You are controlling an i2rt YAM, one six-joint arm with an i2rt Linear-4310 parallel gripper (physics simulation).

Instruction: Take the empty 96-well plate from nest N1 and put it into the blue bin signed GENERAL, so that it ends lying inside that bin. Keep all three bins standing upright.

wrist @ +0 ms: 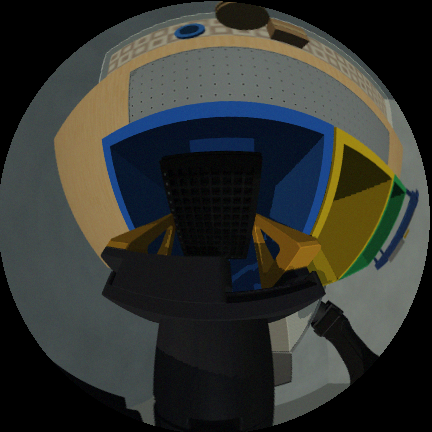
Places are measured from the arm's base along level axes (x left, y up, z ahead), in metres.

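Pixels of known places: gripper, fingertip midpoint: (213,217).
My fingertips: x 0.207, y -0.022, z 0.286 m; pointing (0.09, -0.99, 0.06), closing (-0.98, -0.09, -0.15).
Ahead of a thing's pixels: the offset from my fingertips to its top centre. Level surfaces: height alone.
The black 96-well plate @(dz +0.002, dx +0.000, dy +0.012 m) (215,200) is held between the orange fingers of my gripper (213,217), which is shut on its two sides. The plate is over the blue bin @(dz +0.000, dx -0.007, dy +0.053 m) (220,109), within the outline of its rim in this view; its exact height against the rim cannot be told. The blue bin stands upright, and its inner walls show around the plate. Its sign does not show. The yellow bin @(dz -0.012, dx -0.139, dy +0.053 m) (367,215) stands upright directly to its right, and the green bin @(dz -0.025, dx -0.268, dy +0.053 m) (382,232) stands beyond that. Nest N1 cannot be made out.
A grey perforated board @(dy -0.127 m) (215,75) lies behind the bins on the wooden table @(dy -0.140 m) (82,150). A blue ring-shaped thing (190,31), a round brown thing (242,15) and a brown box (287,34) are at the far back. A blue frame (407,225) is at the far right.
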